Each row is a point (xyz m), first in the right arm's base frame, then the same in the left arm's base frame.
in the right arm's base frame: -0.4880 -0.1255 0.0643
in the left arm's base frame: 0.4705 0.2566 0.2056
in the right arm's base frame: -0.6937 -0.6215 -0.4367
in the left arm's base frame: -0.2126 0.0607 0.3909
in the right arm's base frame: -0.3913 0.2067 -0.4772
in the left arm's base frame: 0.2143 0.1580 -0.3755
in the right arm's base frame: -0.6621 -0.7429 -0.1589
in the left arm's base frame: -0.0236 0.0643 0.6300
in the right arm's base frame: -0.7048 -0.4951 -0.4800
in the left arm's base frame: -0.2043 0.1128 0.2676
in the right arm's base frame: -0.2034 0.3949 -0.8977
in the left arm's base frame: 0.0431 -0.0448 -0.7963
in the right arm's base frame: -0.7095 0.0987 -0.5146
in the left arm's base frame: -0.0089 0.3681 -0.2329
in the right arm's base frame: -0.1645 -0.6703 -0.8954
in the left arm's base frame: -0.3400 -0.5465 0.0625
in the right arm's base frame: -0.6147 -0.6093 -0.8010
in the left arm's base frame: -0.4583 -0.1106 0.1686
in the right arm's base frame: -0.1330 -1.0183 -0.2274
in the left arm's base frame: 0.0718 -0.5251 0.6936
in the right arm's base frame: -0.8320 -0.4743 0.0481
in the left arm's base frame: 0.1604 0.3888 0.5614
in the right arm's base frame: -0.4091 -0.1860 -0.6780
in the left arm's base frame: -0.1019 -0.0607 -0.1586
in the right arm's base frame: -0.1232 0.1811 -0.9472
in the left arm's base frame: -0.0386 -0.2217 -0.6675
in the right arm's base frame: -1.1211 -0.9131 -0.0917
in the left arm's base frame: -0.2552 0.3976 0.9119
